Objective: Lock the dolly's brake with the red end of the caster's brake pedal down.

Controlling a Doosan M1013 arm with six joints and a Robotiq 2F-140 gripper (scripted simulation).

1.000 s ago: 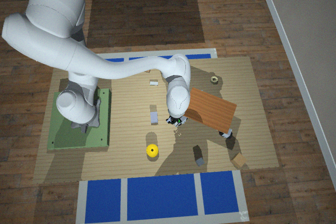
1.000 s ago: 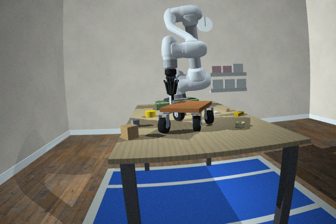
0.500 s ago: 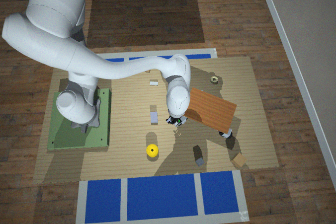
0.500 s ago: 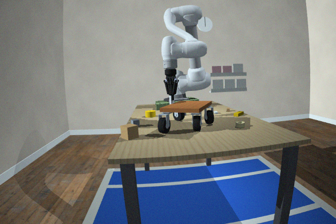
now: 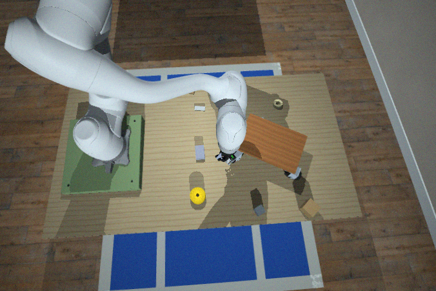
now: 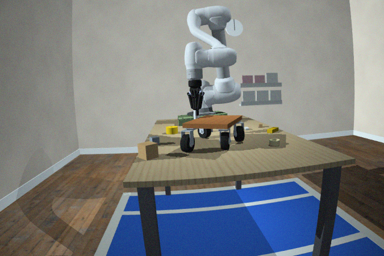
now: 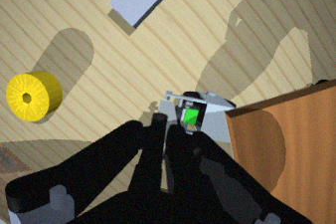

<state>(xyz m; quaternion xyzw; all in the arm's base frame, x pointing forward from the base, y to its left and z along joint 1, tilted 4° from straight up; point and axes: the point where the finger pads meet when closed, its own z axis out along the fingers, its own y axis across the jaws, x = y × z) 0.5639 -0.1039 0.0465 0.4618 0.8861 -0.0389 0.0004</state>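
My hand is 40 mm above the brake pedal, 10 mm to the right of it and 10 mm short of it. The rest, counted from my hand: white piece 330 mm to the left, 120 mm behind, 110 mm below; grey cube 230 mm to the right, 140 mm ahead, 100 mm below; pale lilac block 130 mm behind, 110 mm below, 70 mm to the left.
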